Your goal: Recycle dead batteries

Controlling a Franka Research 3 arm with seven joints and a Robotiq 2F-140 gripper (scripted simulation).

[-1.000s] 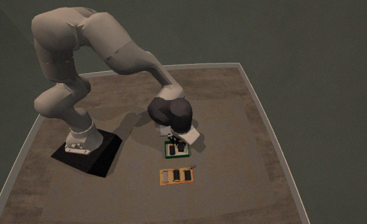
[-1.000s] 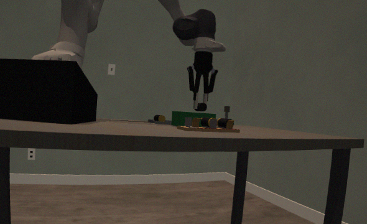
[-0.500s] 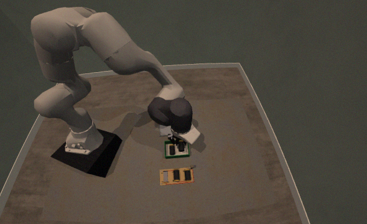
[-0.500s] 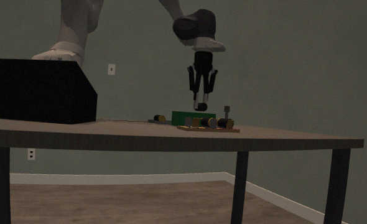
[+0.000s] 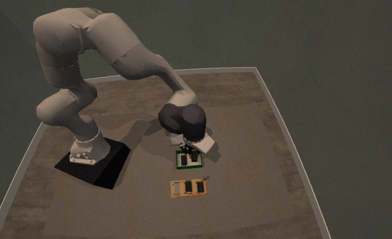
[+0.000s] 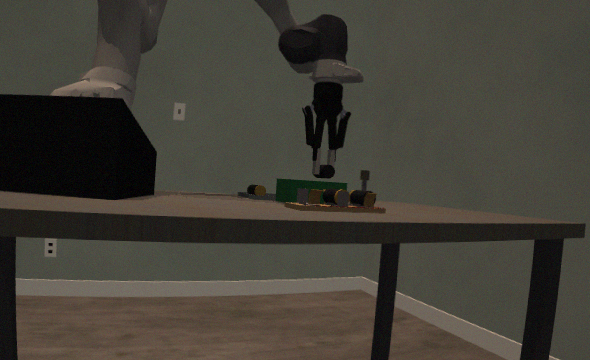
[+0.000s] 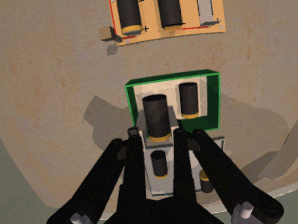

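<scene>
Right now the green recycling box is 90 mm below my hand and 30 mm behind it. Round my hand: holder (160 mm to the right, 100 mm below, 50 mm behind); then bulb (130 mm to the right, 40 mm ahead, 30 mm below); then grey tray (200 mm to the left, 100 mm below, 30 mm behind).
</scene>
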